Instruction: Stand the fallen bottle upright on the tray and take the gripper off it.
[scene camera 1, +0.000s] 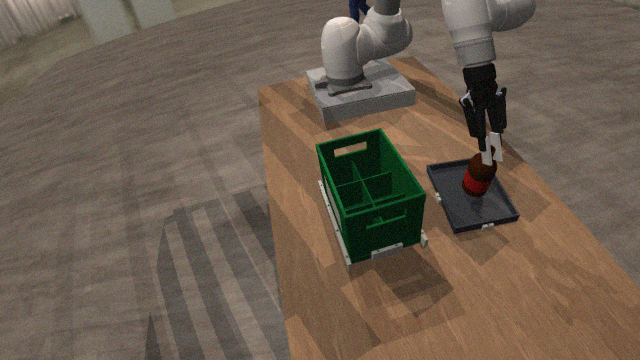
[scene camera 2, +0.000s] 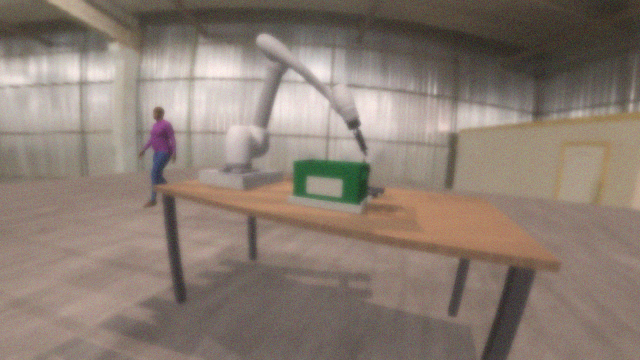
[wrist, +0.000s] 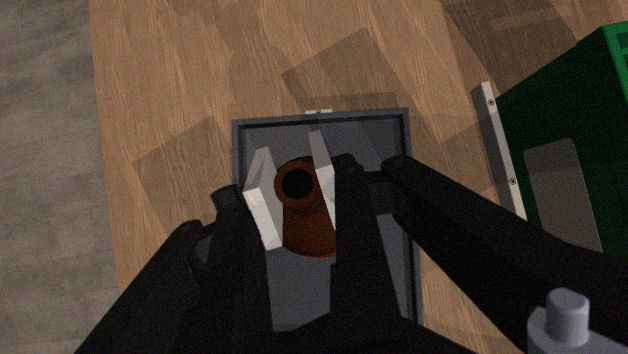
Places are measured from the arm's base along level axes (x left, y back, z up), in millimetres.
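Pixels of known places: gripper, between the fingertips: (scene camera 1: 492, 162) (scene camera 2: 369, 162) (wrist: 295, 161); arm's base, origin of its link: (scene camera 1: 345, 83) (scene camera 2: 238, 171).
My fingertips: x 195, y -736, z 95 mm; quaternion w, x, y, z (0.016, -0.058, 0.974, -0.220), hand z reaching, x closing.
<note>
For each thing: its top centre in the pictures, then the offset to it from my fingertips. "spot": a spot on its surface instead. Level surfaces: height alone.
- brown bottle, centre of its top: (wrist: 303, 209) (scene camera 1: 487, 144) dx -3, dy +30, dz +33 mm
- dark grey tray, a spot on its surface: (wrist: 360, 140) (scene camera 1: 468, 221) spot: dx -60, dy -34, dz -161 mm
- green crate, centre of its top: (scene camera 1: 365, 166) (scene camera 2: 333, 162) dx -305, dy +84, dz +9 mm
- wooden table, height of its surface: dz -166 mm
The brown bottle (scene camera 1: 482, 167) (wrist: 307, 232) with a red label is close to upright, leaning slightly in the scene camera 1 view, with its neck up. Its base is over the inside of the dark grey tray (scene camera 1: 475, 217) (wrist: 360, 140); whether it touches the tray floor is hard to tell. My gripper (scene camera 1: 492, 150) (wrist: 295, 161) is shut on the bottle's neck, one pale fingertip on each side. In the scene camera 2 view the gripper (scene camera 2: 367, 156) comes down at a slant behind the crate, which hides the bottle and most of the tray.
A green crate (scene camera 1: 385, 230) (scene camera 2: 356, 185) (wrist: 550, 105) with dividers stands beside the tray, held by pale rails. The arm's grey base block (scene camera 1: 370, 105) (scene camera 2: 240, 179) is at the far end of the wooden table (scene camera 1: 310, 300) (scene camera 2: 450, 225). A person (scene camera 2: 161, 140) is on the floor beyond the table.
</note>
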